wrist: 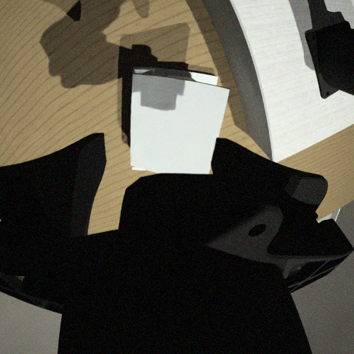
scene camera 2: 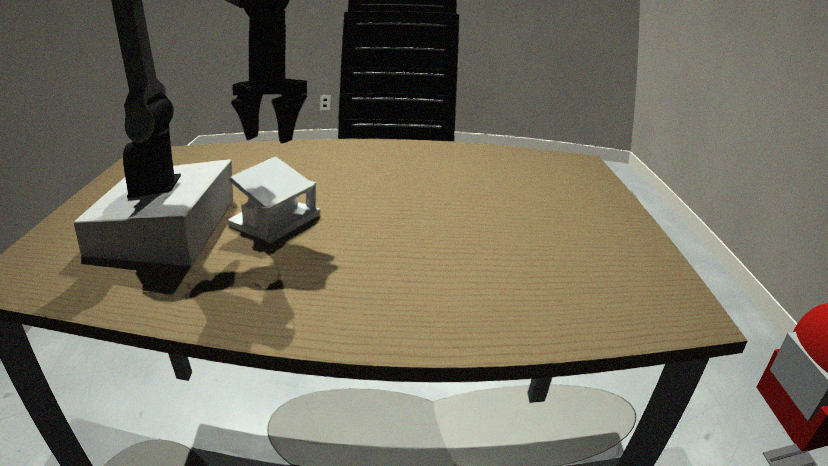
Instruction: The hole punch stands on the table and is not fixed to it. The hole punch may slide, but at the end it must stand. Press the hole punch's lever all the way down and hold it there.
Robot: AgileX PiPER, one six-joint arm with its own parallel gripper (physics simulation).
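The white hole punch (scene camera 2: 254, 214) stands upright on the table (scene camera 2: 463, 243) (wrist: 30, 115), close beside the robot's base block. Its lever (scene camera 2: 276, 173) (wrist: 175, 142), a flat white plate, is up, with a visible gap between it and the punch's base plate (scene camera 2: 307, 214). My gripper (scene camera 2: 268, 140) (wrist: 159, 148) is open, with nothing between its fingers. It points down above the lever and does not touch it. Its shadow falls on the plate. In the wrist view the gripper body hides part of the scene near the plate's lower edge.
The white base block (scene camera 2: 205, 217) (wrist: 292, 90) carries the arm, immediately left of the hole punch in the scene view. A black slatted piece of furniture (scene camera 2: 348, 75) stands behind the table. A red and grey object (scene camera 2: 779, 384) is at the far right, off the table.
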